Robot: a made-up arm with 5 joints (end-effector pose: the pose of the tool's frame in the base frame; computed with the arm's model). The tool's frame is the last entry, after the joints. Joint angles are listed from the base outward.
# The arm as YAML. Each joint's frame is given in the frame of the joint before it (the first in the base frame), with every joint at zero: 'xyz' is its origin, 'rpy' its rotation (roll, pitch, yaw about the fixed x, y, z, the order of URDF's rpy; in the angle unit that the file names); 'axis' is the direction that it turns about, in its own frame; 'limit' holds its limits. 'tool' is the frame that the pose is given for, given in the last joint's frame.
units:
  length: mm
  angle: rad
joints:
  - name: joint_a
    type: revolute
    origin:
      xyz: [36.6, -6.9, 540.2]
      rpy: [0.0, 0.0, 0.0]
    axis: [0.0, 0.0, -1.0]
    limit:
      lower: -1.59
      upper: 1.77
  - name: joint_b
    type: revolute
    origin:
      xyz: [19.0, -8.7, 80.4]
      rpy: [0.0, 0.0, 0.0]
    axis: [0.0, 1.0, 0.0]
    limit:
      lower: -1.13
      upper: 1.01
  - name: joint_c
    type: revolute
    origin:
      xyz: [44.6, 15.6, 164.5]
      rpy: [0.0, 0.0, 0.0]
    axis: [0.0, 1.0, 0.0]
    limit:
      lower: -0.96
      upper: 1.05
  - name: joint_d
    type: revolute
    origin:
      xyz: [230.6, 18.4, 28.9]
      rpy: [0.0, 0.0, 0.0]
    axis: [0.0, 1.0, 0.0]
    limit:
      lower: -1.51
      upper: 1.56
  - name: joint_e
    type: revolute
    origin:
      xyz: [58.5, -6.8, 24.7]
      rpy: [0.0, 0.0, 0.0]
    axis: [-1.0, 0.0, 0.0]
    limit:
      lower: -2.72
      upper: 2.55
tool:
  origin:
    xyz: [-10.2, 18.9, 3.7]
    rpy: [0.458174, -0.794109, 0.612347]
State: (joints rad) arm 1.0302 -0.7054 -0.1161 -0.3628 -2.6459
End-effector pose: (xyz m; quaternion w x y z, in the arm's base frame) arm 0.0739 -0.0688 1.0195 0.1138 -0.5909 0.6672 -0.4390
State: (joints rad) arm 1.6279 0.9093 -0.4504 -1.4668 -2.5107
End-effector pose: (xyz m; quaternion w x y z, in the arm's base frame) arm 0.0152 -0.4000 0.6686 0.0356 0.3308 -0.8687 0.3669
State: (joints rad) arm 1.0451 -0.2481 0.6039 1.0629 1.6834
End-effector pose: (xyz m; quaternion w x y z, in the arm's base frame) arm 0.1848 -0.2224 0.6909 0.7856 0.2692 0.4949 0.2559
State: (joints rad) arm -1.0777 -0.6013 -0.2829 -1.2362 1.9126
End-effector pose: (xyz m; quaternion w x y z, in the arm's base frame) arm 0.0496 0.0503 1.0164 0.5079 -0.2438 -0.8245 0.0520
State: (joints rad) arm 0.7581 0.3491 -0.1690 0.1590 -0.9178
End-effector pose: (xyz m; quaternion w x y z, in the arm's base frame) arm 0.3520 -0.2683 0.7706 0.6481 0.5067 -0.5400 -0.1779
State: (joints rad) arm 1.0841 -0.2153 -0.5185 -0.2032 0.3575
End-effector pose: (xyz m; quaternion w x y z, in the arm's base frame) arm 0.1589 -0.1578 1.0184 0.8007 -0.3407 -0.4923 0.0206
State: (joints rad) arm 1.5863 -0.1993 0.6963 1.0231 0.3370
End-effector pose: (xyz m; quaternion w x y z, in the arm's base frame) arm 0.0700 -0.2784 0.6590 0.6779 0.5866 0.0192 -0.4428
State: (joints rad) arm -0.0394 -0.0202 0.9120 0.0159 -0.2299
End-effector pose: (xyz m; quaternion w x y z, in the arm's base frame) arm 0.3180 0.0403 0.6067 0.8531 0.5037 0.0548 0.1246
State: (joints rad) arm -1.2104 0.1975 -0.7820 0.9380 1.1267
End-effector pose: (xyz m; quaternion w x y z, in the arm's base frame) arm 0.1214 0.3030 0.9164 0.4381 -0.1310 0.0222 0.8891
